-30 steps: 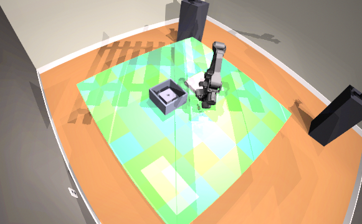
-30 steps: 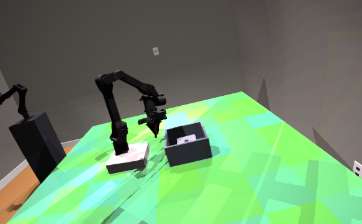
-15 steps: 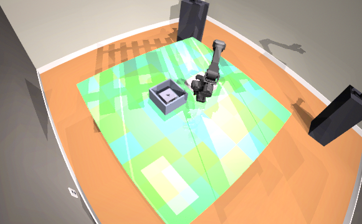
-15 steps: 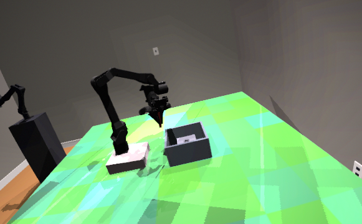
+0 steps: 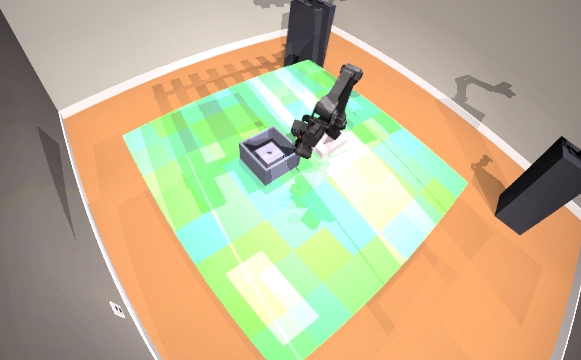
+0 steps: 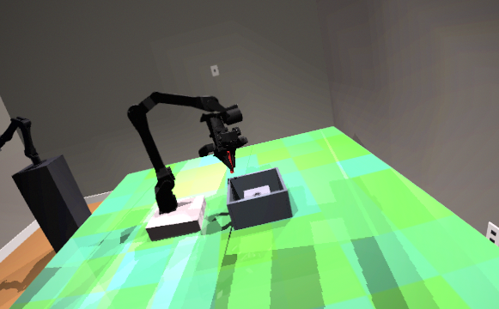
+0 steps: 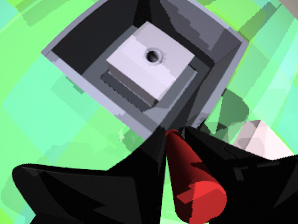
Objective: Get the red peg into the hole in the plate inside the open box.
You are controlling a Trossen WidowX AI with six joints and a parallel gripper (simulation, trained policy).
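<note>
My gripper tip is now 1 cm to the right of the red peg and 2 cm below it. Also, from my gripper tip: dark box: 5 cm ahead, 9 cm to the right, 11 cm below.
</note>
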